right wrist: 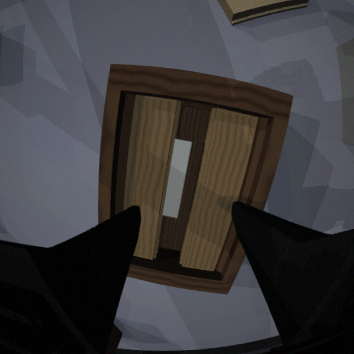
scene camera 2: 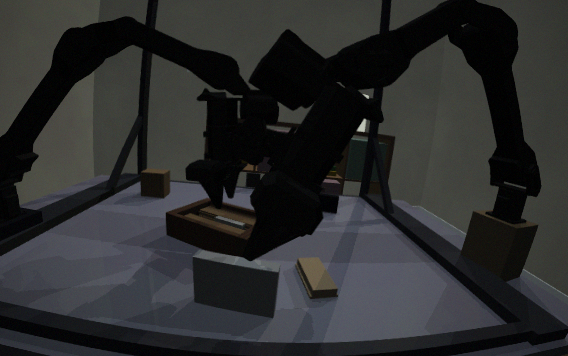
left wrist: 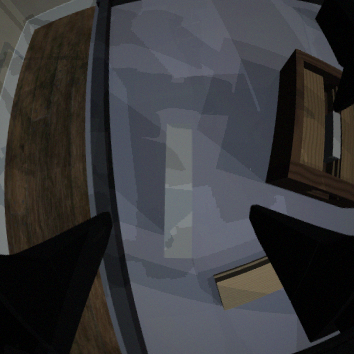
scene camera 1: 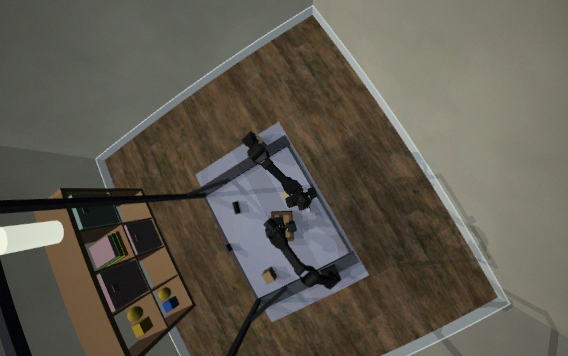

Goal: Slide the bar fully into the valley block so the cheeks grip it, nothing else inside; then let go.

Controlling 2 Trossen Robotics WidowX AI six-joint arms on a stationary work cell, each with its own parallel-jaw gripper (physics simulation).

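Places are measured from the left arm's base along level axes (x back, y right, z up), in metres.
Where they show: left gripper, fingertip midpoint: (scene camera 2: 253, 242) (left wrist: 181, 215); right gripper, fingertip midpoint: (right wrist: 185, 210) (scene camera 2: 224, 203); left arm's base, link origin: (scene camera 2: 505, 217); right arm's base, link origin: (scene camera 2: 2, 215) (scene camera 1: 330, 275).
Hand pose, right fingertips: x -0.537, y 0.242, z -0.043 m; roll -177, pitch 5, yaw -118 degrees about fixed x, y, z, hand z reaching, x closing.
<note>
Things, the pixels of their top centre, and the offset from my right fingertips.
- brown wooden frame, top centre: (right wrist: 178, 201) (left wrist: 339, 119) (scene camera 2: 223, 214) (scene camera 1: 281, 226) dx -0.002, dy +0.009, dz -0.029 m
- pale grey bar, top centre: (right wrist: 175, 180) (left wrist: 336, 133) (scene camera 2: 229, 220) dx +0.012, dy +0.005, dz -0.040 m
- standing grey slab, top centre: (left wrist: 178, 187) (scene camera 2: 236, 260) dx -0.003, dy -0.215, dz -0.005 m
- light wooden piece, top centre: (left wrist: 258, 282) (scene camera 2: 316, 272) (scene camera 1: 287, 193) dx +0.137, dy -0.170, dz -0.064 m
- wooden cube, top centre: (scene camera 2: 155, 171) (scene camera 1: 268, 278) dx -0.193, dy +0.306, dz -0.005 m
- dark block, top centre: (scene camera 2: 324, 194) (scene camera 1: 235, 208) dx +0.310, dy +0.173, dz -0.029 m
The valley block, a brown wooden frame (scene camera 1: 281, 212) (scene camera 2: 200, 235) (left wrist: 284, 120) (right wrist: 195, 82) with two light wooden cheeks, sits on the table. A pale grey bar (scene camera 2: 230, 221) (left wrist: 336, 135) (right wrist: 178, 180) lies lengthwise between the cheeks. In the right wrist view it is against or very near the left cheek, slightly slanted, with a dark gap to the right cheek. My right gripper (scene camera 2: 225, 200) (right wrist: 185, 210) is open and empty above the block, fingertips over the cheeks. My left gripper (left wrist: 181, 215) is open and empty above a standing grey slab (scene camera 2: 236, 284) (left wrist: 178, 200).
A light wooden piece (scene camera 1: 285, 196) (scene camera 2: 316, 277) (left wrist: 250, 287) (right wrist: 265, 9) lies flat near the slab and block. A wooden cube (scene camera 1: 269, 275) (scene camera 2: 155, 183) and a dark block (scene camera 1: 236, 207) (scene camera 2: 329, 202) stand farther off. Both arms reach close together over the table.
</note>
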